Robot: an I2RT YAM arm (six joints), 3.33 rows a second.
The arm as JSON. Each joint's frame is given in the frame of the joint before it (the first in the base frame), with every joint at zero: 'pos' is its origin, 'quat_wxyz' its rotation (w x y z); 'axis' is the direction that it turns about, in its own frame. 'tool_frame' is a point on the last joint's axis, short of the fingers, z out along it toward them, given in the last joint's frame.
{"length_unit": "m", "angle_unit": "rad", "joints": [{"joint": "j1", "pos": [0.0, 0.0, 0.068], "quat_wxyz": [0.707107, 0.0, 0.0, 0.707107], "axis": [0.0, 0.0, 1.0]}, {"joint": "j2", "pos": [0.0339, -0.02, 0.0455], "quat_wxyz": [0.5, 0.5, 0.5, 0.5], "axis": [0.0, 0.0, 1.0]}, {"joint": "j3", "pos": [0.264, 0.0, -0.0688], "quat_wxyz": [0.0, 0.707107, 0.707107, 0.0], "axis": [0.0, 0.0, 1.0]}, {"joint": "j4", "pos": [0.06, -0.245, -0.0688], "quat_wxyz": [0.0, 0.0, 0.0, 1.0], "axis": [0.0, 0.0, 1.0]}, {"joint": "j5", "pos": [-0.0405, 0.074, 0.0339], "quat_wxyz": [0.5, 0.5, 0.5, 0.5], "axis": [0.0, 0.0, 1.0]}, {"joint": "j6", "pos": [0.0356, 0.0, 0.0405], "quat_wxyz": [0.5, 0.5, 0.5, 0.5], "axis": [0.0, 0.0, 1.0]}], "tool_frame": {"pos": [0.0, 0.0, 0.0], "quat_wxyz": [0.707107, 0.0, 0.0, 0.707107]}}
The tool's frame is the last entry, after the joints.
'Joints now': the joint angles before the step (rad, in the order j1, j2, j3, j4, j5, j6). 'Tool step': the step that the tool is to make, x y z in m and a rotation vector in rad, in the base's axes. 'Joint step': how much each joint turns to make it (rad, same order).
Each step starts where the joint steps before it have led.
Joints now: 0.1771, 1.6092, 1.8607, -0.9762, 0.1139, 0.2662
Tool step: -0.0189, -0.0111, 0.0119, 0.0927, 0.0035, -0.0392
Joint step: -0.0303, -0.0543, -0.0020, -0.0472, -0.0542, 0.0752
